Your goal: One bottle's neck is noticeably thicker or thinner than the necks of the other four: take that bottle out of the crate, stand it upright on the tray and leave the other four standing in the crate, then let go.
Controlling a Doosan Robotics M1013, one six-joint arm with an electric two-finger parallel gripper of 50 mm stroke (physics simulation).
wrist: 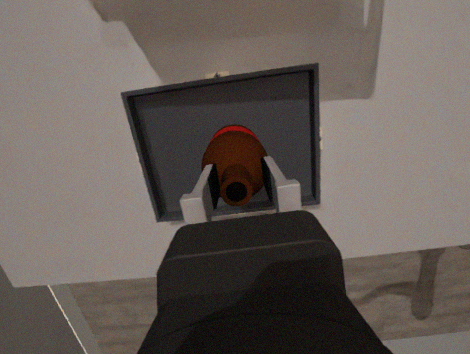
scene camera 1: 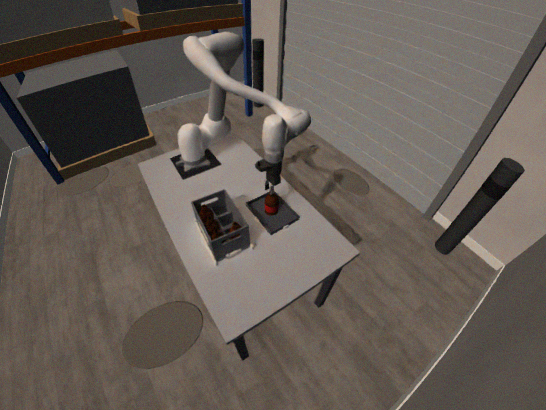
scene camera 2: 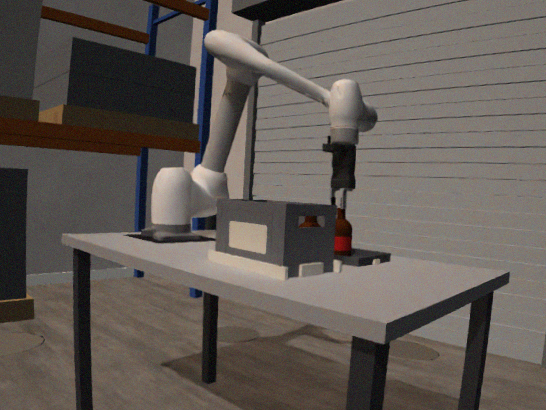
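Where they show: gripper, fingertip midpoint: [wrist: 239,173] [scene camera 1: 269,191] [scene camera 2: 337,208]; arm's base, link origin: [scene camera 1: 195,161] [scene camera 2: 170,237].
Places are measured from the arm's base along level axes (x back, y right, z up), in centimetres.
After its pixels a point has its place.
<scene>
A brown bottle with a red label [scene camera 1: 271,205] @(y -25.8, x -66.6, z 8.3 cm) [scene camera 2: 343,244] @(y -25.5, x -66.9, z 4.6 cm) [wrist: 232,150] @(y -25.0, x -63.8, z 11.7 cm) stands upright on the dark tray [scene camera 1: 281,223] @(y -28.2, x -74.2, z 0.3 cm) [scene camera 2: 367,258] @(y -24.2, x -77.9, z 1.8 cm) [wrist: 172,120] @(y -23.2, x -72.6, z 0.2 cm). My gripper [scene camera 1: 270,189] @(y -26.0, x -63.1, z 15.5 cm) [scene camera 2: 338,204] @(y -26.0, x -63.1, z 15.5 cm) [wrist: 239,173] @(y -26.0, x -63.1, z 15.5 cm) is open around its neck, and the wrist view shows a gap between each finger and the neck. The grey crate [scene camera 1: 231,246] @(y 2.5, x -80.9, z 7.2 cm) [scene camera 2: 252,210] @(y 12.2, x -69.7, z 15.0 cm) stands beside the tray. Brown bottles [scene camera 1: 207,220] @(y 8.8, x -68.1, z 15.7 cm) are clustered along one side of it, and another bottle [scene camera 1: 234,228] @(y -1.2, x -77.0, z 14.4 cm) is near its front end. Their exact number and neck widths cannot be made out; the crate walls partly hide them.
The crate and tray are on a light grey table [scene camera 1: 280,265] @(y -15.8, x -96.4, z -0.2 cm) [scene camera 2: 425,280] @(y -19.3, x -101.0, z -0.3 cm) [wrist: 60,150] @(y -27.7, x -90.7, z -0.3 cm). The arm's base [scene camera 1: 192,150] @(y 1.0, x -7.9, z 14.6 cm) [scene camera 2: 171,200] @(y 3.8, x -7.0, z 14.7 cm) is at the far end of the table. Small pale blocks lie around the crate's foot and at the tray's edges.
</scene>
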